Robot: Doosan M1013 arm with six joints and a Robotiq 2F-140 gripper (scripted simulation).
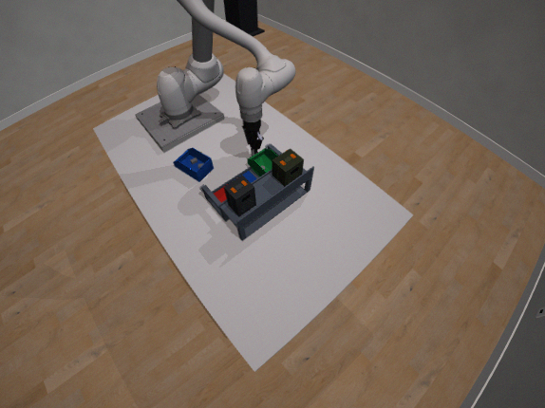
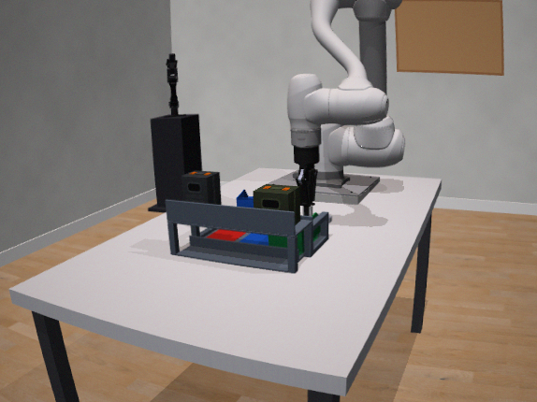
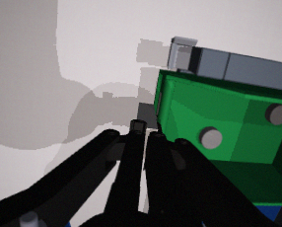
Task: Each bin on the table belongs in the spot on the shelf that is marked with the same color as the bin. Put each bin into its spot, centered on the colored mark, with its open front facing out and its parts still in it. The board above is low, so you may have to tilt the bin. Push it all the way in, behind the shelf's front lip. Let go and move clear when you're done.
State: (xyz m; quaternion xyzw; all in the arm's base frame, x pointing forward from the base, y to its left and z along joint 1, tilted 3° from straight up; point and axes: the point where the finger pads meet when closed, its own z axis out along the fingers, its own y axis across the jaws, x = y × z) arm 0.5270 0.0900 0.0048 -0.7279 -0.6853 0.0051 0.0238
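Right now the green bin is 100 mm ahead of my hand, 10 mm to the right of it and 10 mm below it. The rest, counted from my hand: blue bin: 170 mm behind, 240 mm to the right, 20 mm below; red mark: 110 mm ahead, 230 mm to the right, 50 mm below; blue mark: 120 mm ahead, 120 mm to the right, 50 mm below.
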